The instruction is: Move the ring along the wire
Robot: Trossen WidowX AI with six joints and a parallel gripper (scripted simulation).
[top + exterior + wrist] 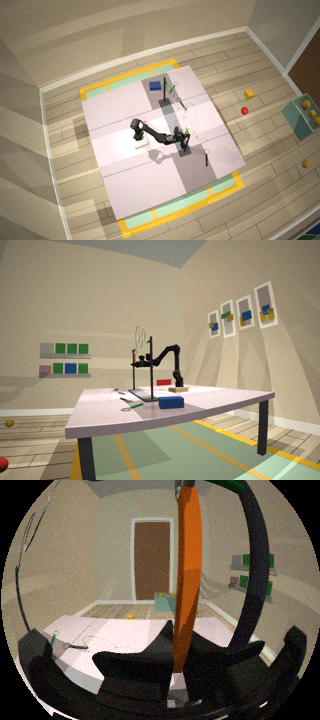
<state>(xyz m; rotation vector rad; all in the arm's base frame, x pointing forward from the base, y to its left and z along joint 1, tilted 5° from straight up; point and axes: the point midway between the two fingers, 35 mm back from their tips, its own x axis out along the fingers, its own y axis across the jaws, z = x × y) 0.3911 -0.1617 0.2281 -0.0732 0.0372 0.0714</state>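
Now: gripper tip 40 mm past the orange-handled ring and 80 mm below it. Also, from my gripper tip: white stick (90 mm ahead, 110 mm to the left, 250 mm below); then dark-handled ring (150 mm ahead, 150 mm to the right, 260 mm below); then green-handled ring (80 mm ahead, 680 mm to the left, 260 mm below).
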